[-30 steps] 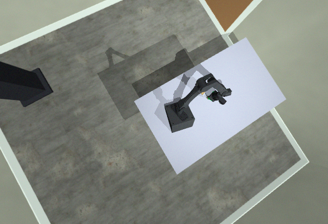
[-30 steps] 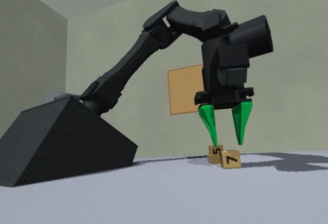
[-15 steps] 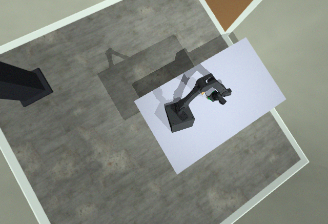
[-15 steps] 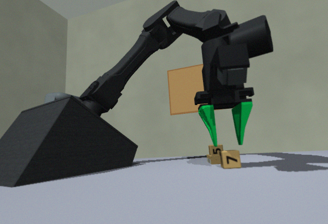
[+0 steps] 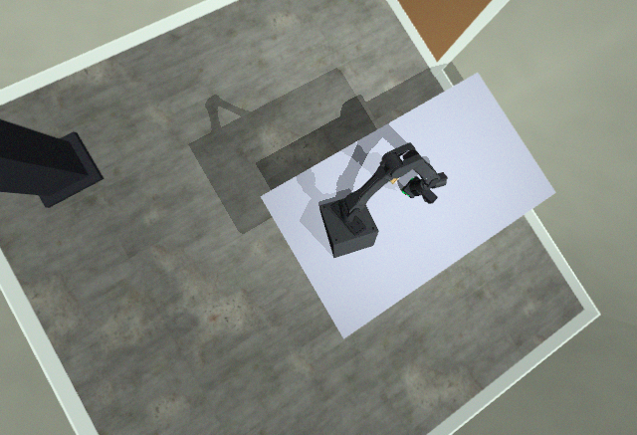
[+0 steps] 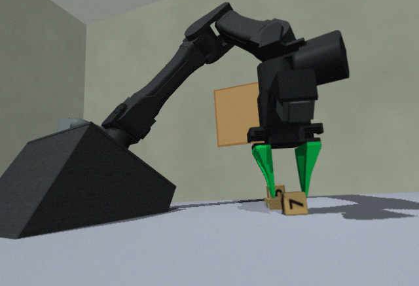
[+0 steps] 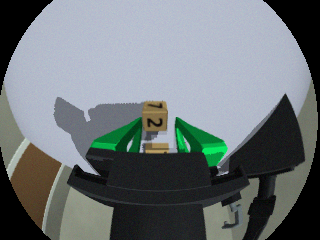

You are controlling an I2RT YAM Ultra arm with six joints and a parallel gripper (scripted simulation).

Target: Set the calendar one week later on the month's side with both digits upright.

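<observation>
Right now my hand is 2 cm above the wooden cube. The rest, counted from my hand: wooden tray (10 cm to the left, 3 cm behind, 2 cm below).
</observation>
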